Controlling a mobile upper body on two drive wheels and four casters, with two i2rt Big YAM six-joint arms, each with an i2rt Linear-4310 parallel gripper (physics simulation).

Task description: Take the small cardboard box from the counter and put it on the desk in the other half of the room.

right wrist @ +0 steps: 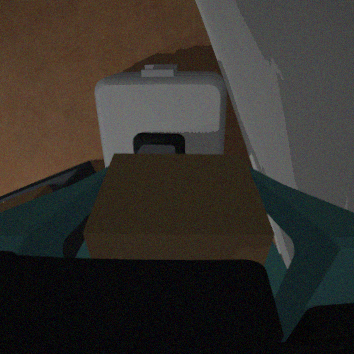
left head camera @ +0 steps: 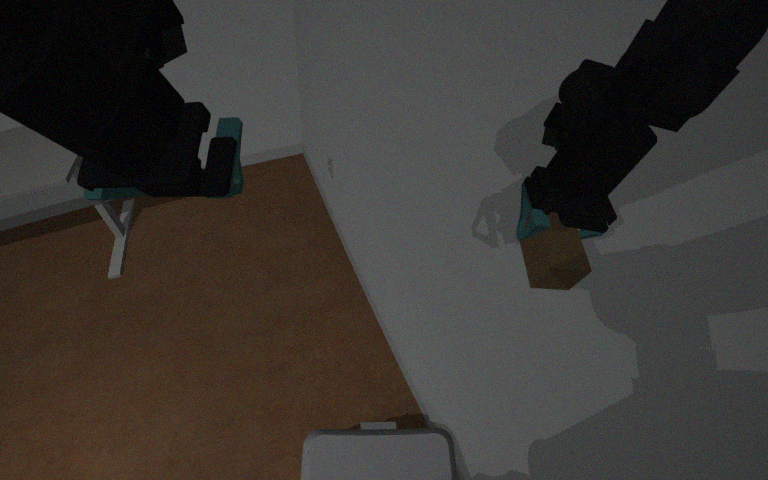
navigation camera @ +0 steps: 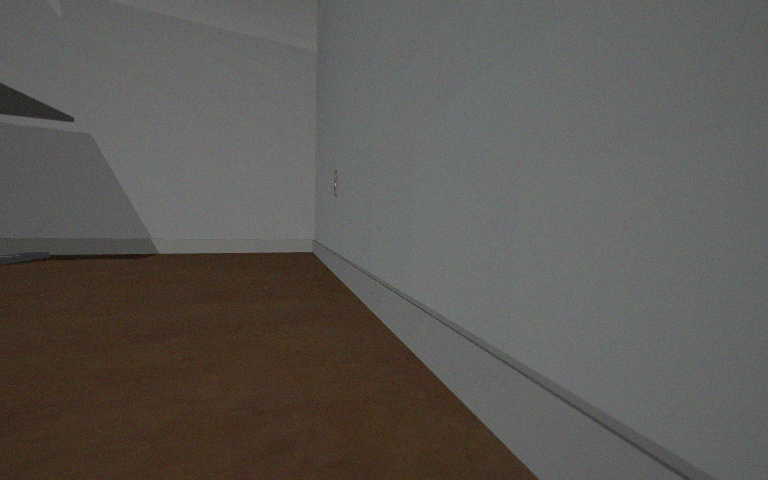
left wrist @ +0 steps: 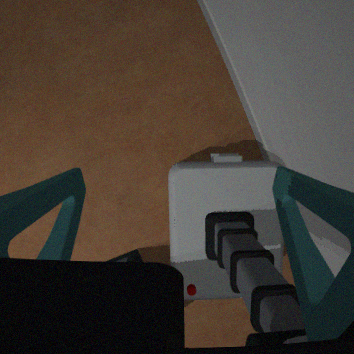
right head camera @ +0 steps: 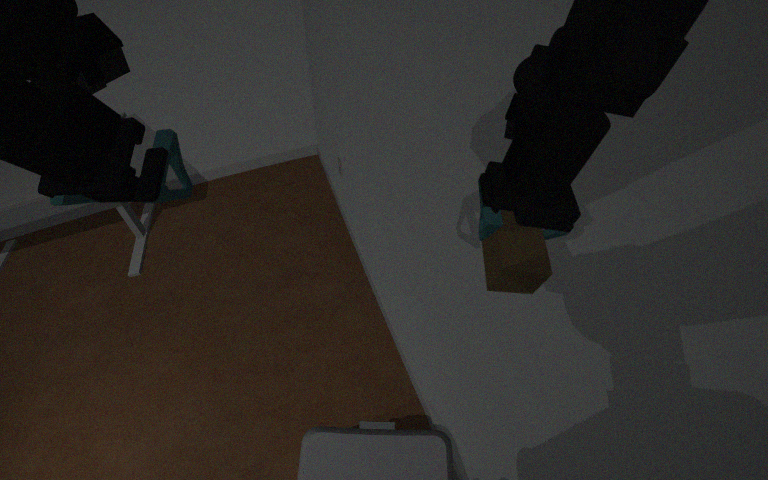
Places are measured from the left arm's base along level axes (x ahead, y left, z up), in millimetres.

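Pixels of known places: left gripper, fingertip midpoint: (left head camera: 197, 187) (left wrist: 178, 177) (right head camera: 155, 192); right gripper, fingertip midpoint: (right wrist: 178, 176) (left head camera: 536, 239).
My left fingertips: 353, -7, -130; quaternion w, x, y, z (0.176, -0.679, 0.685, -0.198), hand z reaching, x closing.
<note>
Behind a point stands the place of what it marks, as x, y, z.
The small brown cardboard box (left head camera: 555, 260) {319, -396, -190} (right head camera: 516, 263) {318, -405, -191} (right wrist: 175, 200) {400, -418, -199} is held up in the air by my right gripper (left head camera: 561, 230) (right head camera: 521, 230) {391, -416, -233} (right wrist: 178, 176) {391, -416, -233}, which is shut on it. My left gripper (left head camera: 164, 195) (right head camera: 121, 199) (left wrist: 178, 177) {353, -7, -130} is wide open with no object between its fingers. In the navigation camera, a dark, thin top that looks like the desk (navigation camera: 33, 107) {1617, 1367, -714} is cut off at the left edge. In the head views, pale legs and feet that look like the desk's (left head camera: 116, 243) {1318, 1391, -1383} (right head camera: 138, 254) {1226, 1325, -1384} stand on the floor below my left gripper. The counter does not show.
A long grey wall (left head camera: 396, 226) {873, -292, -715} (right head camera: 396, 226) {865, -295, -707} (navigation camera: 509, 198) {659, -377, -1147} with a baseboard runs along the right side and meets the back wall (navigation camera: 237, 141) {2155, 743, -694} in a corner. My white base (left head camera: 378, 455) {230, -245, -1144} (right head camera: 373, 455) {229, -241, -1145} (left wrist: 220, 187) {214, -214, -1146} (right wrist: 160, 105) {217, -261, -1144} stands on the brown floor (navigation camera: 226, 367) {759, 0, -1408}, close to the right wall.
</note>
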